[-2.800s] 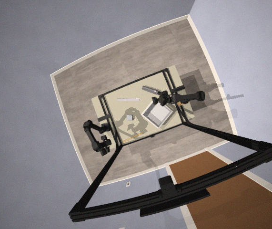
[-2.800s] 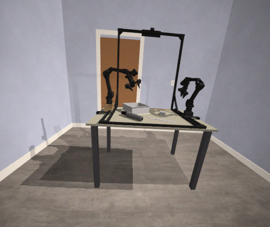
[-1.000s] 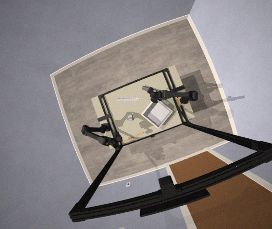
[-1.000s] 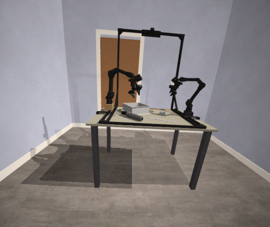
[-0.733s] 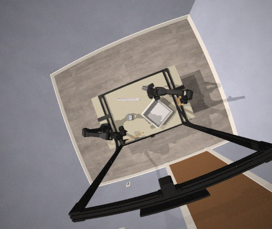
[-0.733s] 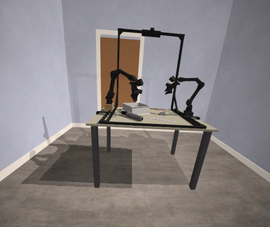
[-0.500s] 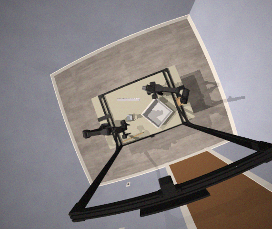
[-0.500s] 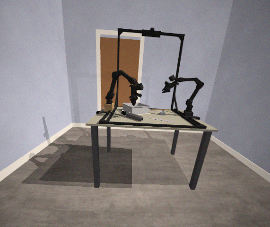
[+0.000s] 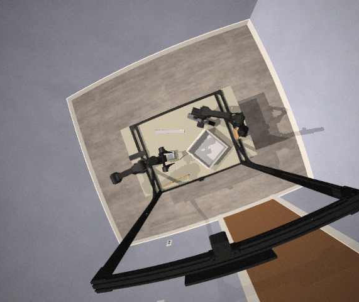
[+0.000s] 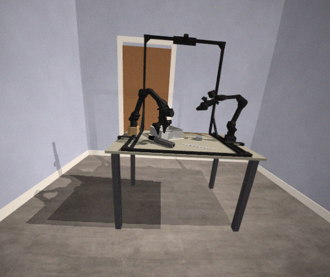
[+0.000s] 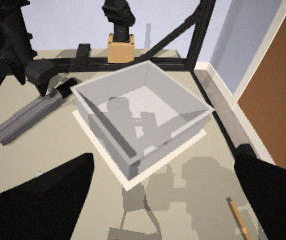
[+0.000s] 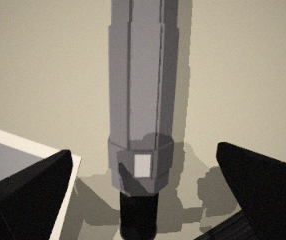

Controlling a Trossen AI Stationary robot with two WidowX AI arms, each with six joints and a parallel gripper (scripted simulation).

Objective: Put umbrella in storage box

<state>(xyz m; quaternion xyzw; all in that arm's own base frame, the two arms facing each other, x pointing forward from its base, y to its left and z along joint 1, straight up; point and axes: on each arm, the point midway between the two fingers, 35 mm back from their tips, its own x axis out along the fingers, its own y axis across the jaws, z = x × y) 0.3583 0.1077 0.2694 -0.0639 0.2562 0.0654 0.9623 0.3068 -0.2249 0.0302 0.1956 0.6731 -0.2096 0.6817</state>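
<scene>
My right hand is 100 mm above the folded umbrella. Round my right hand: storage box (280 mm behind, 50 mm to the left, 80 mm below); then white ruler (10 mm ahead, 330 mm to the left, 130 mm below); then grey cube (220 mm behind, 390 mm to the left, 110 mm below).
</scene>
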